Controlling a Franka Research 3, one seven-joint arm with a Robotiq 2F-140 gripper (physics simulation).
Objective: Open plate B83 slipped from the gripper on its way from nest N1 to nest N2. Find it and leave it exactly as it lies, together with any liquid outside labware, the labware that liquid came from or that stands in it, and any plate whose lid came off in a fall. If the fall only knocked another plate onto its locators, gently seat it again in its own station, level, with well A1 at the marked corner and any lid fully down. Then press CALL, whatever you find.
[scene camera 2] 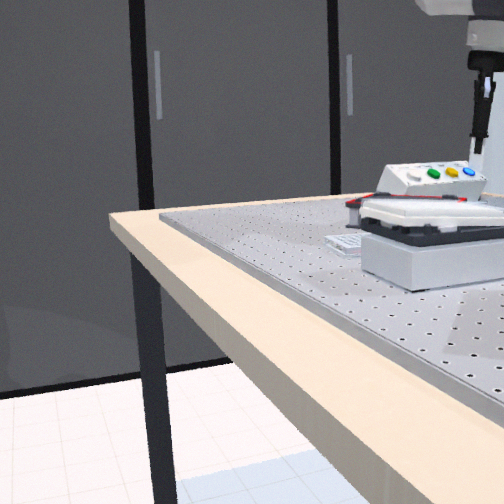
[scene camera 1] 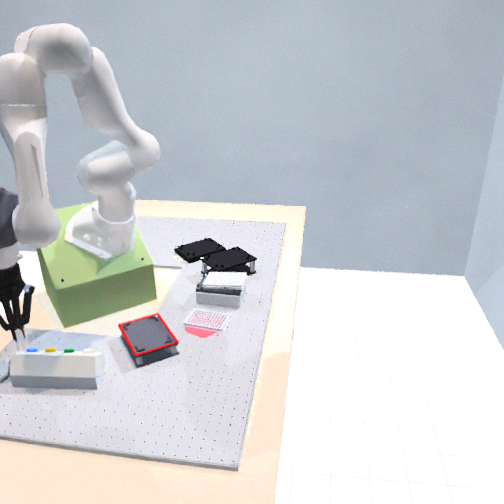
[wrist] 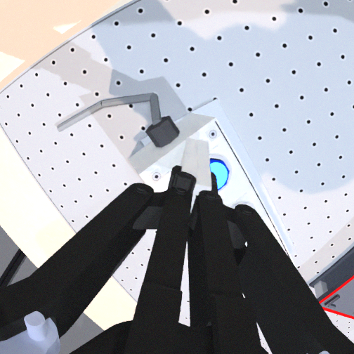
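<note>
An open plate point(scene camera 1: 207, 318) point(scene camera 2: 344, 243) with red wells lies on the perforated board, pink liquid point(scene camera 1: 201, 332) beside it. A white plate point(scene camera 1: 226, 279) point(scene camera 2: 425, 210) sits tilted on the grey block station point(scene camera 1: 217, 298) point(scene camera 2: 387, 260); its lid appears to be on, but its seating and corner A1 are too small to tell. The button box point(scene camera 1: 57, 367) point(scene camera 2: 435, 189) point(wrist: 241, 192) carries several coloured buttons. Its blue button point(scene camera 1: 32, 350) point(scene camera 2: 468, 171) point(wrist: 220, 175) looks bright cyan in the wrist view. My gripper point(scene camera 1: 20, 341) point(scene camera 2: 476, 157) point(wrist: 192, 156) is shut and empty, fingertips close beside that button; contact is unclear.
A red-edged dark nest point(scene camera 1: 149, 334) stands right of the box in scene camera 1. Two black stations point(scene camera 1: 200, 248) point(scene camera 1: 230, 258) stand at the back, behind the grey block. A bent grey rod with a dark block point(wrist: 162, 132) is at the box's end. The green robot base point(scene camera 1: 105, 285) stands behind.
</note>
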